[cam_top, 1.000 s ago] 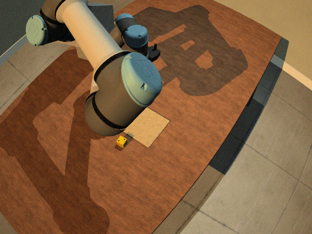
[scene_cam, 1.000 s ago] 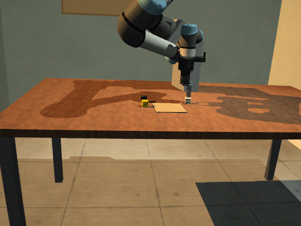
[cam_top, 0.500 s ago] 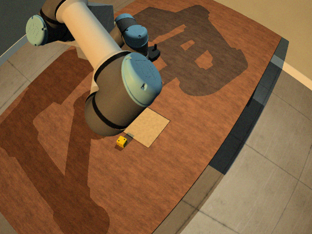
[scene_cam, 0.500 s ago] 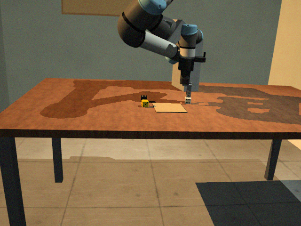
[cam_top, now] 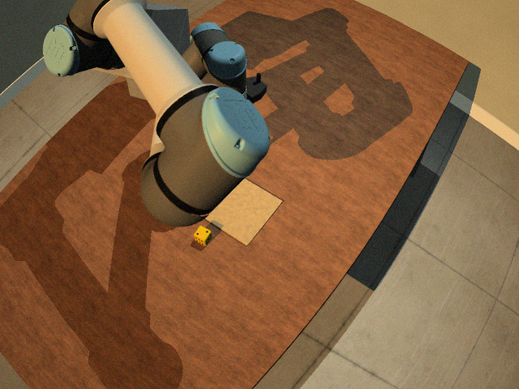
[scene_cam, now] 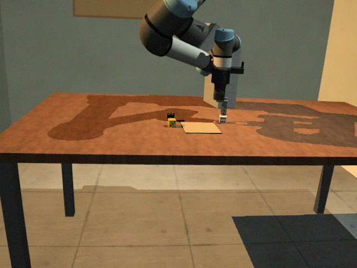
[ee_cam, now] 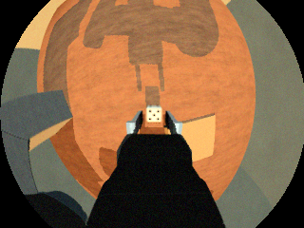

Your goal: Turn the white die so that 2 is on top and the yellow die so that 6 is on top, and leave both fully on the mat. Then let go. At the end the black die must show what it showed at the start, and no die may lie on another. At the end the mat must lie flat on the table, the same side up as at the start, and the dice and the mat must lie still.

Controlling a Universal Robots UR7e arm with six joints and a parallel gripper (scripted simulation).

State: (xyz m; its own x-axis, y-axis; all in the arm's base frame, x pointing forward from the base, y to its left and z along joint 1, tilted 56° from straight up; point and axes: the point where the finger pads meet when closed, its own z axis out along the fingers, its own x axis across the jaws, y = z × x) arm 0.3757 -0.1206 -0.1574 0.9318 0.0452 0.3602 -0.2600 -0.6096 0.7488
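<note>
My gripper is now 40 mm above the white die. The rest, counted from my hand: yellow die 230 mm to the right, 60 mm ahead, 40 mm below; then tan mat 120 mm to the right, 80 mm ahead, 50 mm below; then black die 220 mm to the right, 40 mm below, 20 mm behind.
</note>
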